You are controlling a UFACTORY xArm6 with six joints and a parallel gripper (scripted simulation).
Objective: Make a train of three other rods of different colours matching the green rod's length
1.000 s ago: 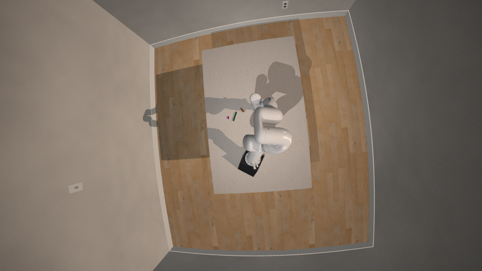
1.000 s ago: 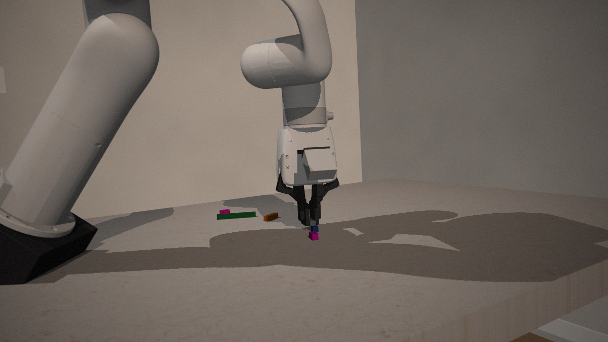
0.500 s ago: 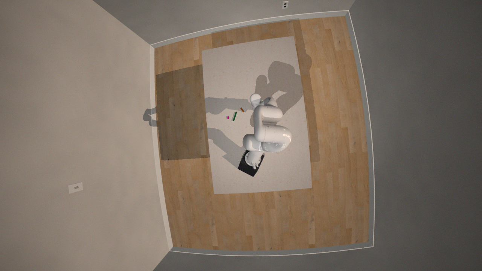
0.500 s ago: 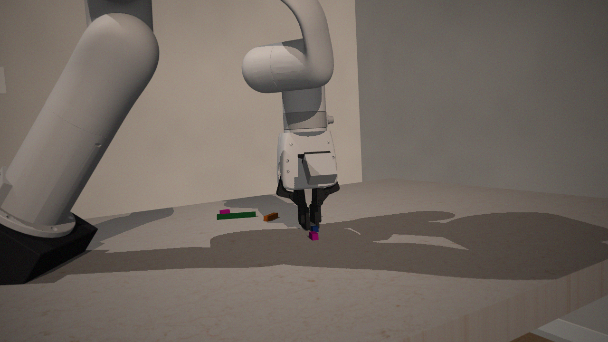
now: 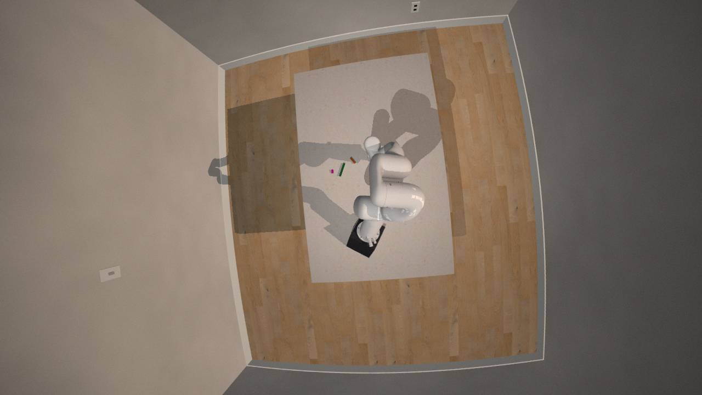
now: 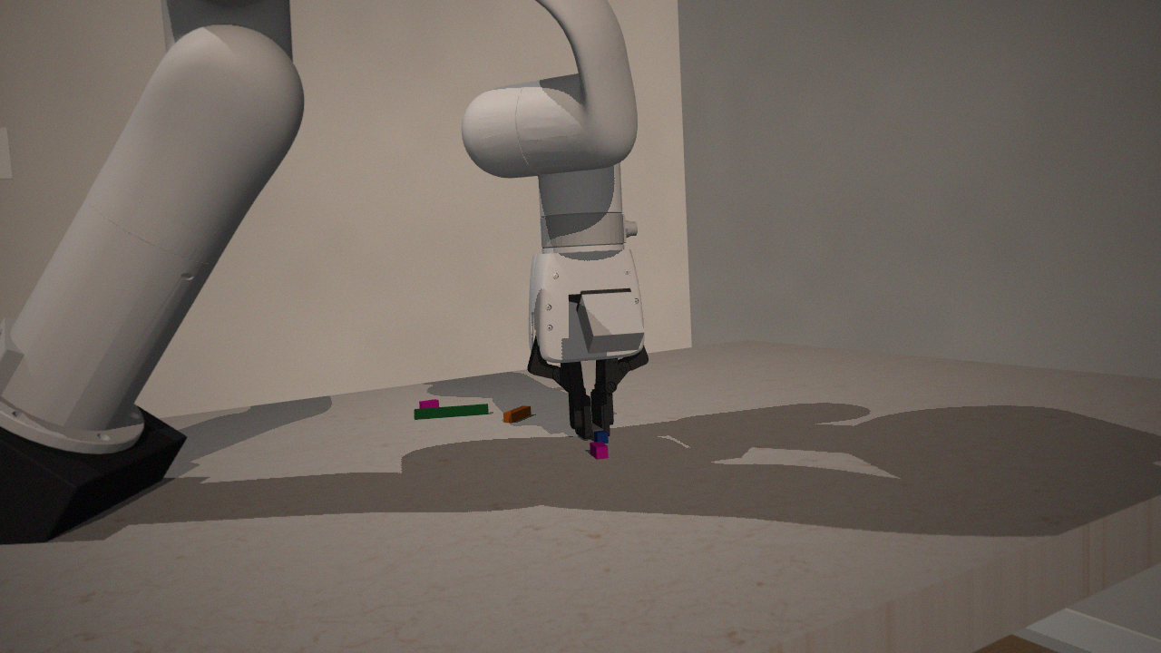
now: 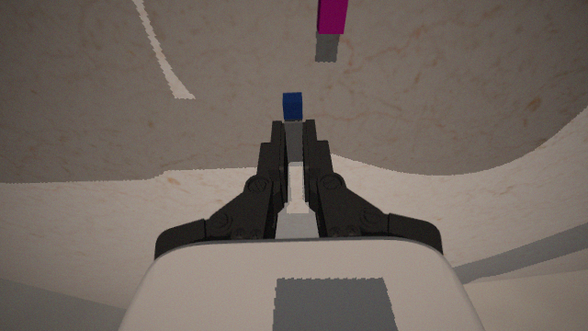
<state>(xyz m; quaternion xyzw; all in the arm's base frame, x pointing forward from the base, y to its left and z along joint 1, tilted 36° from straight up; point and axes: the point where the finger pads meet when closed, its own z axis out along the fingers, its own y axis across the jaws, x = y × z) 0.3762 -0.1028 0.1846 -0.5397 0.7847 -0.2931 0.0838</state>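
The grey rod is 2 cm below my hand. Also, from my hand: green rod 1 cm behind, 21 cm to the left, 2 cm below; then blue rod 1 cm behind, 2 cm to the right, 2 cm below; then orange rod 2 cm ahead, 13 cm to the left, 2 cm below.
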